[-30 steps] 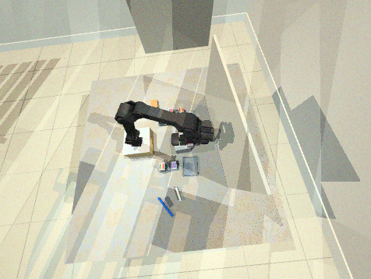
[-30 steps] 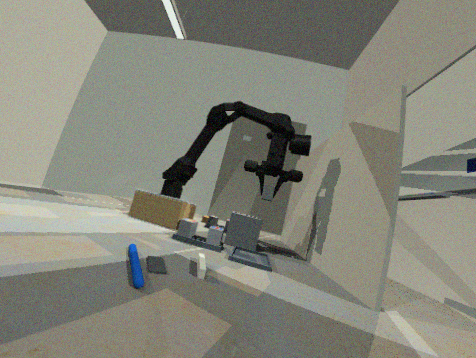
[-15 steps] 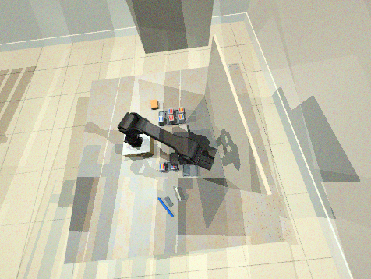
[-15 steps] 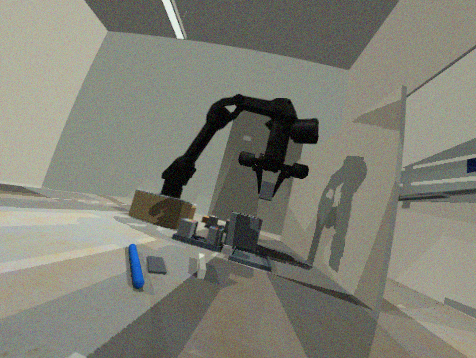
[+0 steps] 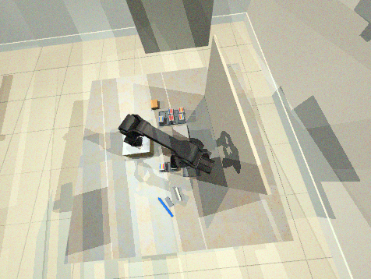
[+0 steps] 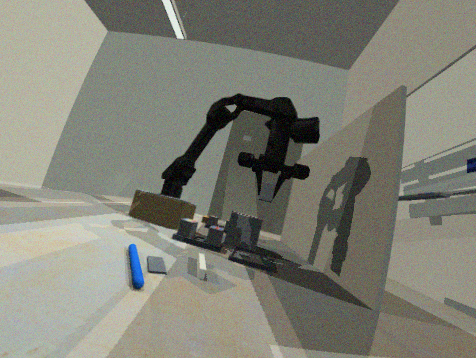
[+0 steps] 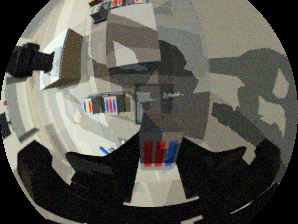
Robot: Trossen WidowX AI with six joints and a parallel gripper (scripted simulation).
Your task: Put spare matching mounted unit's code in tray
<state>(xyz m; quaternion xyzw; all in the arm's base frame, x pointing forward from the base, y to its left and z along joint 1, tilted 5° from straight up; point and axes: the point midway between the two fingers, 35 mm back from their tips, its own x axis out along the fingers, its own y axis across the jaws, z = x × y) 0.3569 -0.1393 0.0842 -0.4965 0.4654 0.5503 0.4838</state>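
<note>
Now: gripper tip 16 cm above the tray. Also, from my gripper tip: tall panel (17 cm ahead, 22 cm to the left, 6 cm above); mounted unit (7 cm behind, 18 cm to the left, 11 cm below).
</note>
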